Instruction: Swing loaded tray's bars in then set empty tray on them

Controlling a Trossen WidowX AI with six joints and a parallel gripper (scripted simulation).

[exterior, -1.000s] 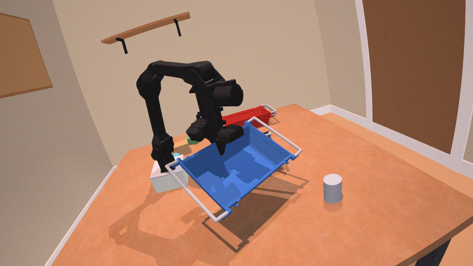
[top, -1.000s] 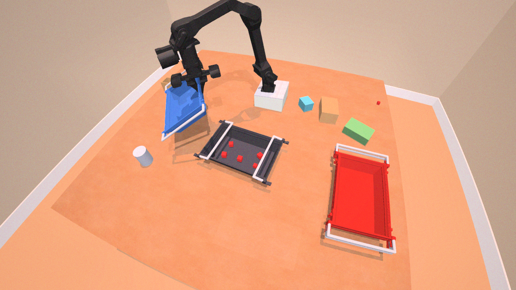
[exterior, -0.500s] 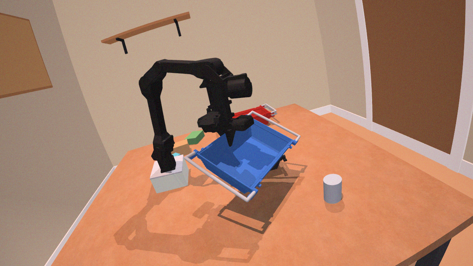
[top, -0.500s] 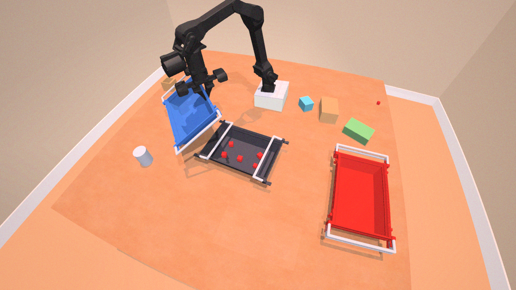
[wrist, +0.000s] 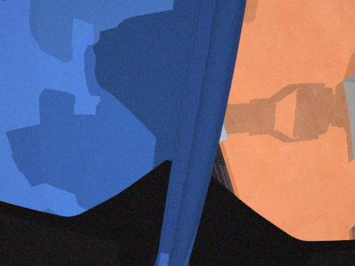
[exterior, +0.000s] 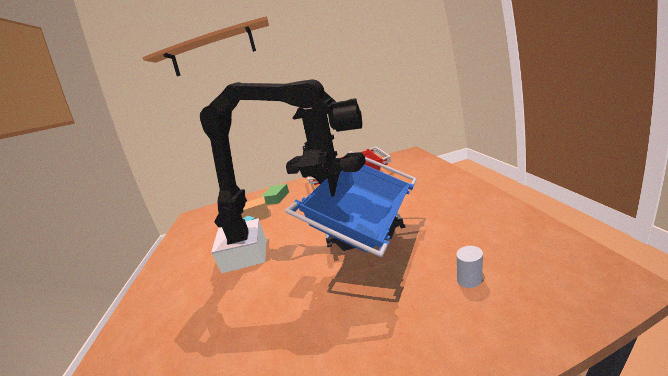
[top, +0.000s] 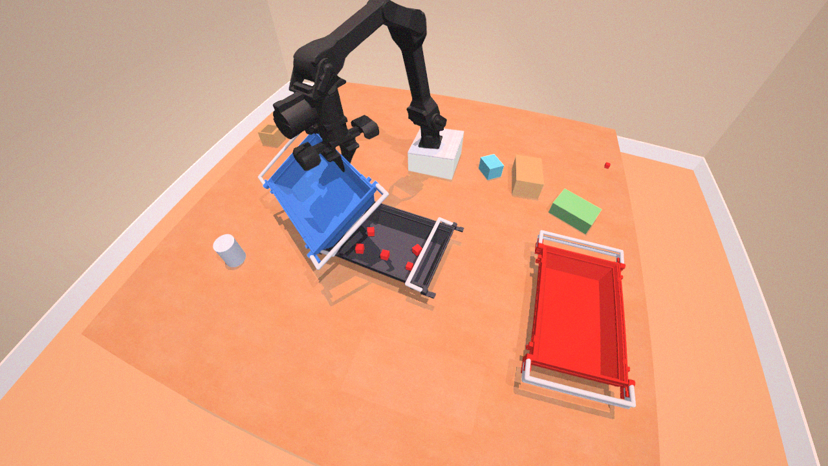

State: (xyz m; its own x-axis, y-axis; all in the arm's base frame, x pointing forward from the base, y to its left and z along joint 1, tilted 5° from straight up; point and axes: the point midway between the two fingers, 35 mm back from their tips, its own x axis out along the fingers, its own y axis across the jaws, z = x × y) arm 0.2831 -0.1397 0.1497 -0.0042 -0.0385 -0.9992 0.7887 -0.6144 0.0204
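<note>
Right now my gripper tip is 7 cm short of the blue tray, 5 cm to the left of it and 1 cm above it. Also, from my gripper tip: brown box: 43 cm to the right, 28 cm behind, 16 cm below; cyan cube: 34 cm to the left, 28 cm behind, 15 cm below; grey cylinder: 27 cm to the right, 21 cm ahead, 14 cm below.
</note>
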